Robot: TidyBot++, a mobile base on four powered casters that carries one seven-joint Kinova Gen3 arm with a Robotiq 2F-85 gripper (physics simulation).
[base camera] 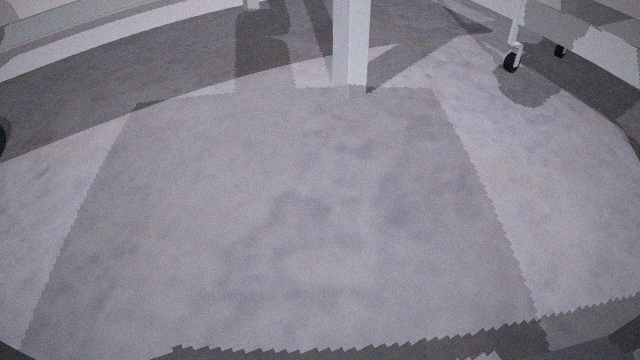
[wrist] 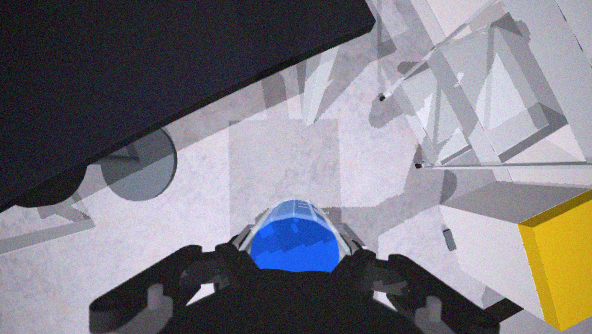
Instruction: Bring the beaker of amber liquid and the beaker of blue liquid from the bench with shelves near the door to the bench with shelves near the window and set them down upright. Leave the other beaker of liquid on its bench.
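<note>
The beaker of blue liquid (wrist: 295, 240) is at the bottom middle of the wrist view, between the fingers. My gripper (wrist: 294, 243) is shut on it and holds it above the floor. A dark bench top (wrist: 150, 65) fills the upper left of the wrist view, ahead of the gripper; which bench it is cannot be told, and no shelves show on it. The beaker of amber liquid and the other beaker do not show in either view.
A round grey stool seat (wrist: 145, 167) is partly under the bench top's edge. A white bench leg (base camera: 351, 45) stands ahead of the base. A wheeled light frame (base camera: 517, 30) (wrist: 480, 115) is at the right. A white box with a yellow part (wrist: 562, 265) is at the lower right.
</note>
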